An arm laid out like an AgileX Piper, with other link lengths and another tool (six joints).
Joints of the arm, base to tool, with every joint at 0 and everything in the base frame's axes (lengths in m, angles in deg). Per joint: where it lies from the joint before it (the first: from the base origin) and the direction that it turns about. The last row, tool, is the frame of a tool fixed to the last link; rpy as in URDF.
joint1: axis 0 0 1 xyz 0 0 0.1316
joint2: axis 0 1 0 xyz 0 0 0
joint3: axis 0 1 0 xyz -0.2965 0 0.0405
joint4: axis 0.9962 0 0.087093 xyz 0.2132 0 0.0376
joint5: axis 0 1 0 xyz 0 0 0
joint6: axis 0.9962 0 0.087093 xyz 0.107 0 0.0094
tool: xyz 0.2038 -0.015 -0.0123 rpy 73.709 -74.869 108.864
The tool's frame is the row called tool.
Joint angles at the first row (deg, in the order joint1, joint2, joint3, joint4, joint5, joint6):
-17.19, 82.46, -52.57, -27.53, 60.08, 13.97
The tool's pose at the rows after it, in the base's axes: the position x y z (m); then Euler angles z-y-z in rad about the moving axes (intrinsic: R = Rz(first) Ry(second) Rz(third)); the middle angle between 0 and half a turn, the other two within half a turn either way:
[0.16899, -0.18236, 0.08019, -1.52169, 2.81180, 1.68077]
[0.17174, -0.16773, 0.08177, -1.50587, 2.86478, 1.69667]
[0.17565, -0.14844, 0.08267, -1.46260, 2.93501, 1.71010]
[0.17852, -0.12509, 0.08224, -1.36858, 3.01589, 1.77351]
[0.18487, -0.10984, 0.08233, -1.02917, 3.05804, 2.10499]
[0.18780, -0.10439, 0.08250, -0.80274, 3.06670, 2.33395]
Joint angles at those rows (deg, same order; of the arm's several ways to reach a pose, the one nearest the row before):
-17.19, 82.46, -54.85, -23.73, 61.99, 10.93
-17.19, 82.46, -56.96, -19.93, 64.28, 8.56
-17.19, 82.46, -59.03, -15.20, 66.66, 4.39
-17.19, 82.46, -60.53, -10.04, 68.92, 0.46
-17.19, 82.46, -61.41, -6.66, 69.52, -1.16
-17.19, 82.46, -61.71, -5.46, 69.61, -1.39

